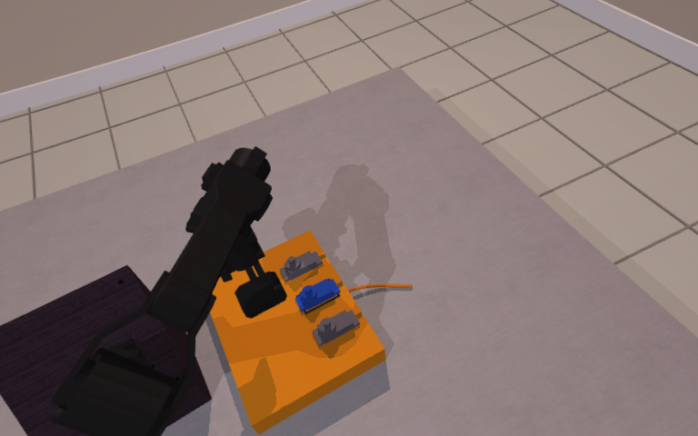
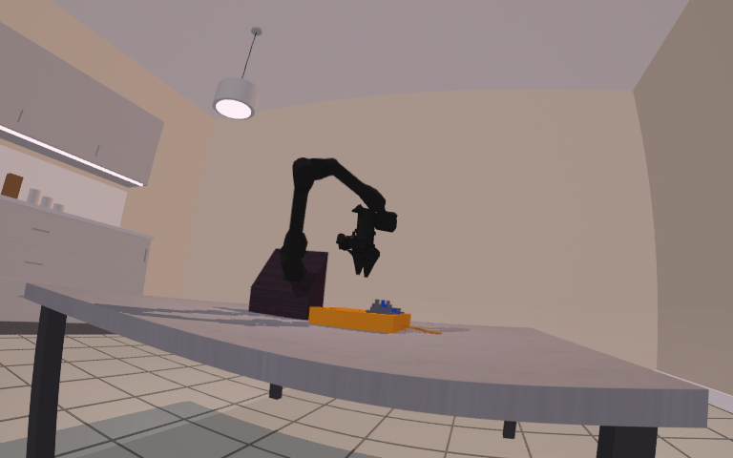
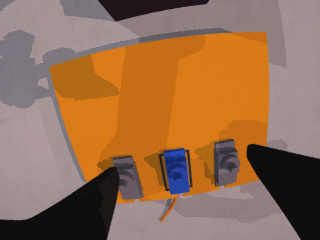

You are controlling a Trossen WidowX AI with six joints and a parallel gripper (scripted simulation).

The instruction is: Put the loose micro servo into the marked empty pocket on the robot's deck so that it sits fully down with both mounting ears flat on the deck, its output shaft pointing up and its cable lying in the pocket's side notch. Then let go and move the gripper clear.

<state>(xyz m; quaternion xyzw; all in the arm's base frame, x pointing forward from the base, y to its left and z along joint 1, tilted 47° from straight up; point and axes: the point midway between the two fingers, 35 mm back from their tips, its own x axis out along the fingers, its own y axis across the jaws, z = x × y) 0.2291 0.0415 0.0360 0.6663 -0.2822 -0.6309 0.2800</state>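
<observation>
Now: the orange deck 2 cm behind my gripper tip and 13 cm below it.
</observation>
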